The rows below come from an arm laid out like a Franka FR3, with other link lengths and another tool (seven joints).
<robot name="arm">
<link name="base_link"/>
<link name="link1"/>
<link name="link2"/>
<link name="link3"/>
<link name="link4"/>
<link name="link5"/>
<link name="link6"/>
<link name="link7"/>
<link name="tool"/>
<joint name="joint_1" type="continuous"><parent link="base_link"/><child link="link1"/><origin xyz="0.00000 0.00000 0.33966" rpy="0.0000 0.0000 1.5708"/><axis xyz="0 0 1"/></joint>
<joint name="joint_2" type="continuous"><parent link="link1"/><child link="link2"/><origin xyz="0.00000 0.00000 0.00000" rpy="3.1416 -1.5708 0.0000"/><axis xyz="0 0 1"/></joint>
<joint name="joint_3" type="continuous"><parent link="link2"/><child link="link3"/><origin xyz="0.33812 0.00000 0.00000" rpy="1.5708 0.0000 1.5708"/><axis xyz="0 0 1"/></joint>
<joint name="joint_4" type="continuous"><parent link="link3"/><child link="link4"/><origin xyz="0.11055 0.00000 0.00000" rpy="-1.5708 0.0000 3.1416"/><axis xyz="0 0 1"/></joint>
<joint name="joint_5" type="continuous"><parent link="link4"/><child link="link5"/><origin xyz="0.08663 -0.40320 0.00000" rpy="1.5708 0.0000 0.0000"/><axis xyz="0 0 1"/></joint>
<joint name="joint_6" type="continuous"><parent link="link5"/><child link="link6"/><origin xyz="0.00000 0.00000 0.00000" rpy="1.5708 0.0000 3.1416"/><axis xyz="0 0 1"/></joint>
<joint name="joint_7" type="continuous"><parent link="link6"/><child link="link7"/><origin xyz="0.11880 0.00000 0.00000" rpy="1.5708 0.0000 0.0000"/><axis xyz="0 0 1"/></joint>
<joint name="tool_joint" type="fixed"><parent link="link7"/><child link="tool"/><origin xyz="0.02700 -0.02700 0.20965" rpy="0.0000 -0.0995 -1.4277"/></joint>
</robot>
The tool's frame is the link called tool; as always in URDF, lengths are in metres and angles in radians. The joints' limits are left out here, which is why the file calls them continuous.
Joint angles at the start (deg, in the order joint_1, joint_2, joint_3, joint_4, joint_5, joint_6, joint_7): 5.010, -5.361, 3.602, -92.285, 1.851, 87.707, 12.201
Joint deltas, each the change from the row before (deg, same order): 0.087, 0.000, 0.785, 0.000, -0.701, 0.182, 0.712; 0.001, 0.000, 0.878, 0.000, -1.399, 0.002, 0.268; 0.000, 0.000, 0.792, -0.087, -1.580, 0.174, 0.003; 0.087, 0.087, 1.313, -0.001, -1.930, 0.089, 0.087; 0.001, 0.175, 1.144, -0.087, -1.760, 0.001, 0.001; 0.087, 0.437, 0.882, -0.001, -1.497, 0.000, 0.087; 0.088, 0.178, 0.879, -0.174, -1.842, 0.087, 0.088; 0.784, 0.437, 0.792, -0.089, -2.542, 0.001, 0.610; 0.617, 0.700, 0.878, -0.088, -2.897, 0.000, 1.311; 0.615, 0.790, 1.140, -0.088, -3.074, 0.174, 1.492; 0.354, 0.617, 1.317, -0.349, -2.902, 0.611, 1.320; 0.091, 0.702, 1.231, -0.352, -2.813, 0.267, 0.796; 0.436, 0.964, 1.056, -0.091, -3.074, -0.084, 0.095; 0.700, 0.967, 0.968, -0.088, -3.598, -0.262, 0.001; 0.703, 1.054, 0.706, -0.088, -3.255, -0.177, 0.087
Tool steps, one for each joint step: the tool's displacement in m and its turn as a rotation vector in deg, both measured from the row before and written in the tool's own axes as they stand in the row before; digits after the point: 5 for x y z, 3 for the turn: 0.00656, -0.00192, -0.00056, -0.430, -0.655, -0.088; 0.00423, -0.00188, 0.00023, -0.579, -1.367, -0.502; 0.00303, -0.00090, 0.00053, -0.761, -1.489, -0.660; 0.00820, -0.00280, -0.00002, -0.922, -1.850, -1.163; 0.00643, -0.00200, 0.00180, -0.619, -1.755, -1.047; 0.00621, -0.00039, 0.00359, -0.334, -1.509, -0.849; 0.00454, -0.00082, 0.00211, -0.659, -1.792, -0.798; 0.00876, -0.00113, 0.00256, -0.831, -2.426, -0.879; 0.00767, 0.00100, 0.00494, -0.745, -2.776, -0.163; 0.01051, 0.00114, 0.00349, -1.120, -2.815, -0.239; 0.01107, 0.00124, 0.00191, -1.522, -2.477, -0.360; 0.00850, 0.00118, 0.00438, -1.126, -2.527, -0.673; 0.00992, 0.00089, 0.00400, -1.158, -2.769, -1.552; 0.00977, 0.00082, 0.00258, -1.439, -3.239, -1.771; 0.00941, 0.00189, 0.00340, -1.240, -2.899, -1.525
